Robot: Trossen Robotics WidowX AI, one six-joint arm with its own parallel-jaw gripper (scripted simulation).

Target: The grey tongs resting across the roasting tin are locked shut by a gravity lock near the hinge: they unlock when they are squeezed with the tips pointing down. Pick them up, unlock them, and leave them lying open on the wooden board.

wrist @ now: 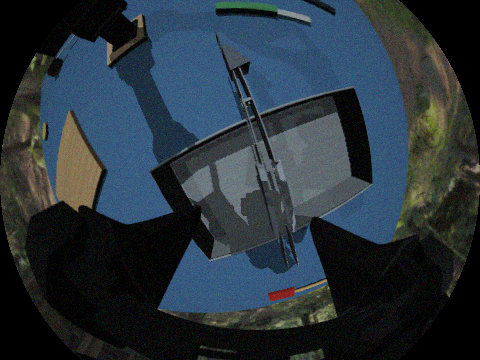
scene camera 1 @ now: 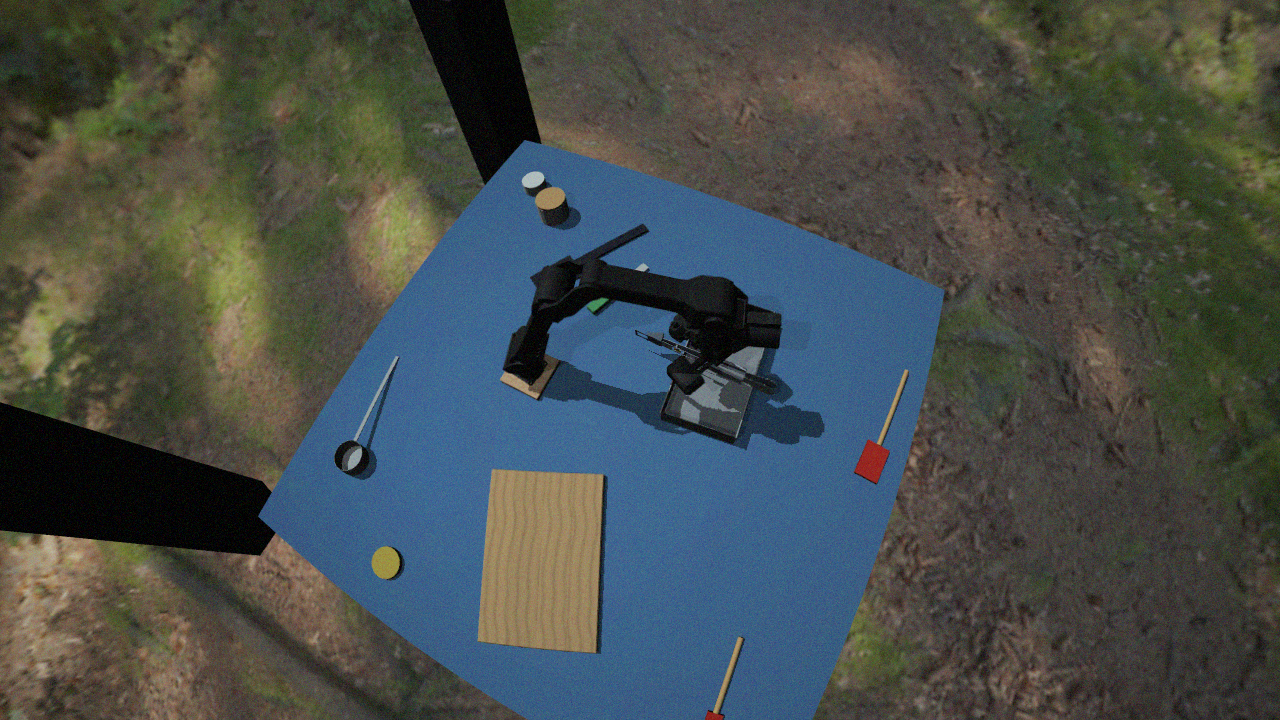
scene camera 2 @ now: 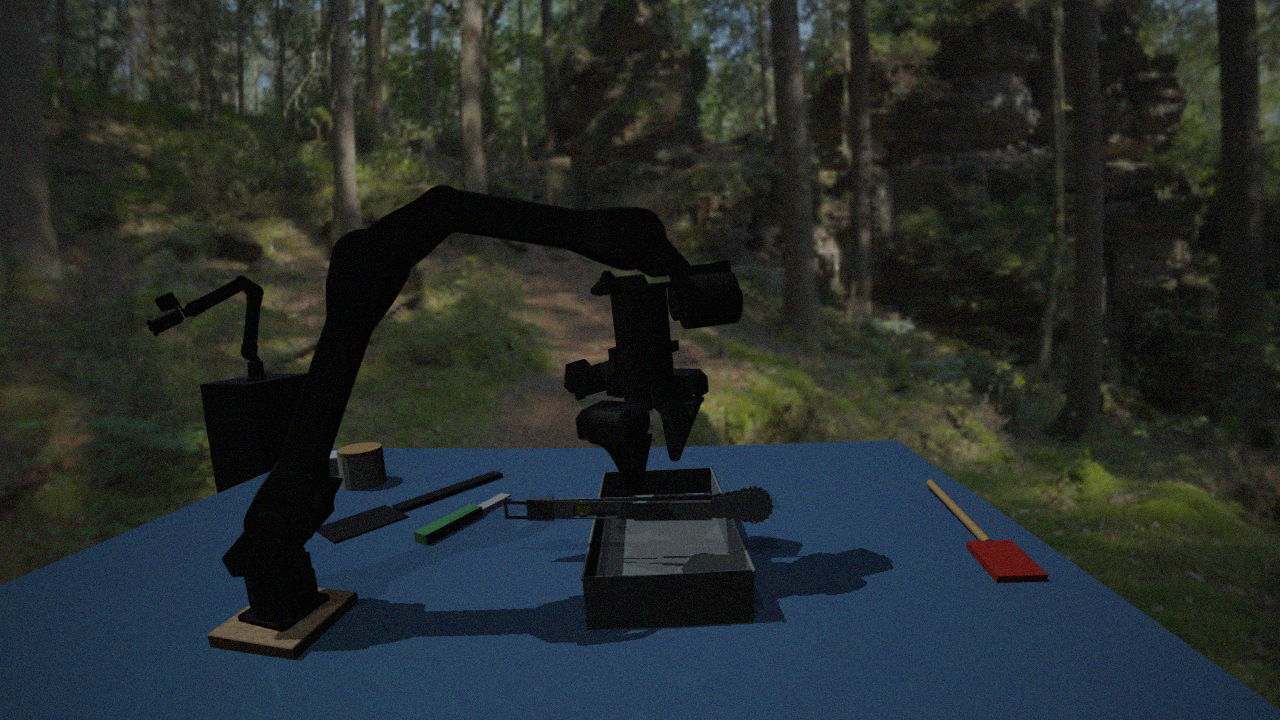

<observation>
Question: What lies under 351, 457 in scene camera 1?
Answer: A ladle.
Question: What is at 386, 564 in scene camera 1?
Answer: A yellow disc.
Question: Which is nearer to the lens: the black spatula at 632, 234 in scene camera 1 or the red spatula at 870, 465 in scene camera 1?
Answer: The red spatula.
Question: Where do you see a green-handled knife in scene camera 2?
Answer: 428, 534
</observation>
